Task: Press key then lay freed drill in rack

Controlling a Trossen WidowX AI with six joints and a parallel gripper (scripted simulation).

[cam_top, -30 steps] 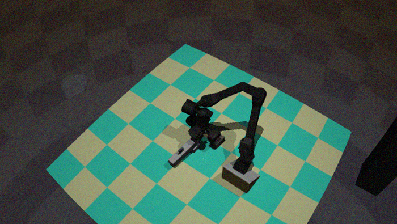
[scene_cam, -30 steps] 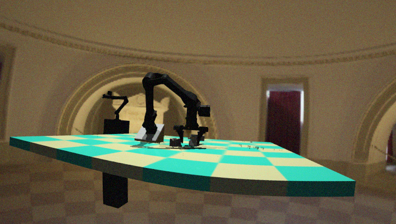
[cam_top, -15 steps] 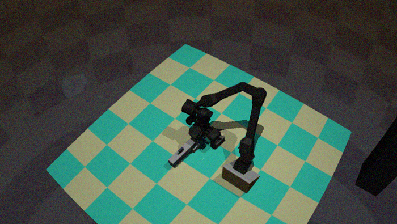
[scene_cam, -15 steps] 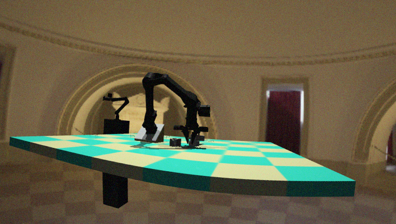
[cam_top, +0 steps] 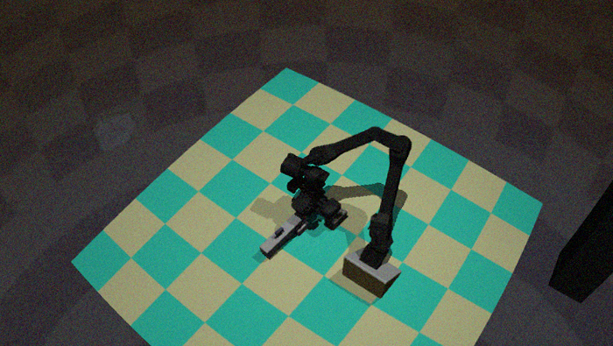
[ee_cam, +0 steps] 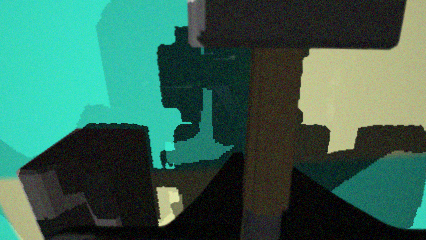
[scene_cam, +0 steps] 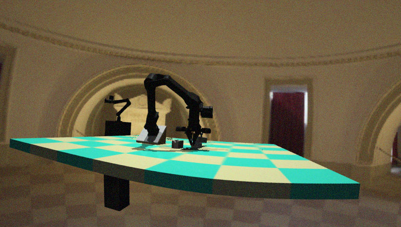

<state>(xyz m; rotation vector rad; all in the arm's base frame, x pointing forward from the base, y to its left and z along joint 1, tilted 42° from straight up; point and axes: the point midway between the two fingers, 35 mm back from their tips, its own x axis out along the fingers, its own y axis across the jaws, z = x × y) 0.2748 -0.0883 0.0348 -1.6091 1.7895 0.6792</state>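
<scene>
The drill lies 40 mm to the left of my gripper tip and 30 mm above it. The rest, counted from my gripper tip: dark key (20 mm ahead, 160 mm to the left, 30 mm above); then rack (80 mm behind, 20 mm to the right).
</scene>
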